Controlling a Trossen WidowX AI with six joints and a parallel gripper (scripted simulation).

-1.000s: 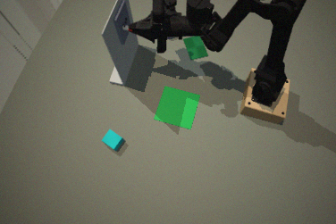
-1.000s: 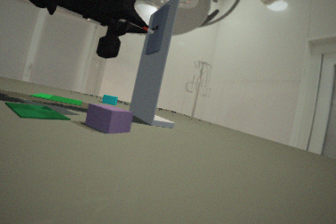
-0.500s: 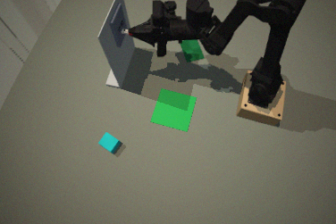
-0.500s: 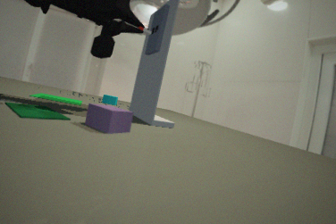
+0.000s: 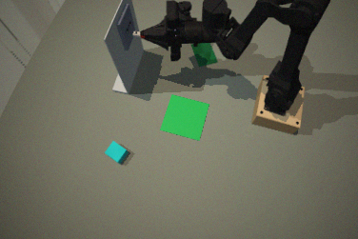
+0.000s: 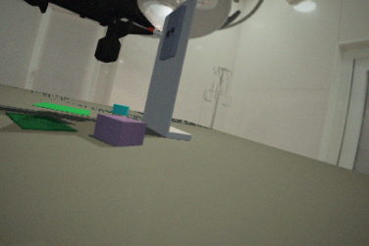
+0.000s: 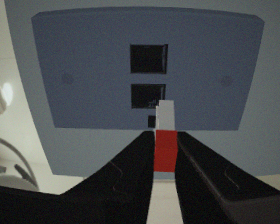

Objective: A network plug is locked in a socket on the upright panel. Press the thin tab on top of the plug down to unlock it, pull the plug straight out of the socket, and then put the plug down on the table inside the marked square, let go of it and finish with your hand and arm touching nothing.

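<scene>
Now: gripper tip 15 cm past the bright green marked square, 11 cm to the right of it and 21 cm above it. Also, from my gripper tip: purple block 4 cm behind, 16 cm to the right, 19 cm below; then grey panel 5 cm ahead, 8 cm below; then white plug 1 cm ahead.
</scene>
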